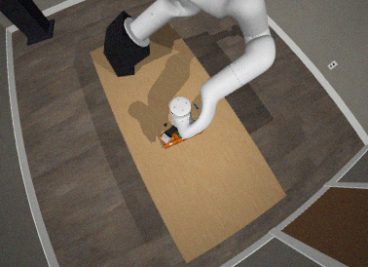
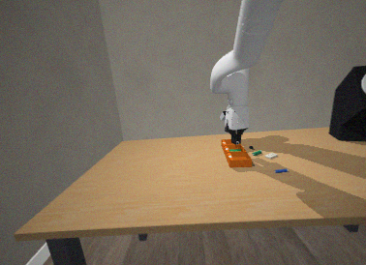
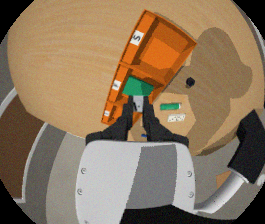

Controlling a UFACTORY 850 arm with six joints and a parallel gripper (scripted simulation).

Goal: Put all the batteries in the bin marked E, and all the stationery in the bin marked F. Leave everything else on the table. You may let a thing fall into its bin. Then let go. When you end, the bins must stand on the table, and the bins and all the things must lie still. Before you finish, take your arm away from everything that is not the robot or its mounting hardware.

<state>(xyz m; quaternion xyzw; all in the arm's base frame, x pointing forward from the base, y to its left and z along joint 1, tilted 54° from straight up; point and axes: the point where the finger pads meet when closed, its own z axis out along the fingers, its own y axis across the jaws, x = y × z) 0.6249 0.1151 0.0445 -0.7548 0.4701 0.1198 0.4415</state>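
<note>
Right now the orange bin tray is 10 mm ahead of my hand and 60 mm below it. Round my hand: small grey thing 10 mm below; then green block 60 mm below; then green battery 90 mm behind, 70 mm below.
</note>
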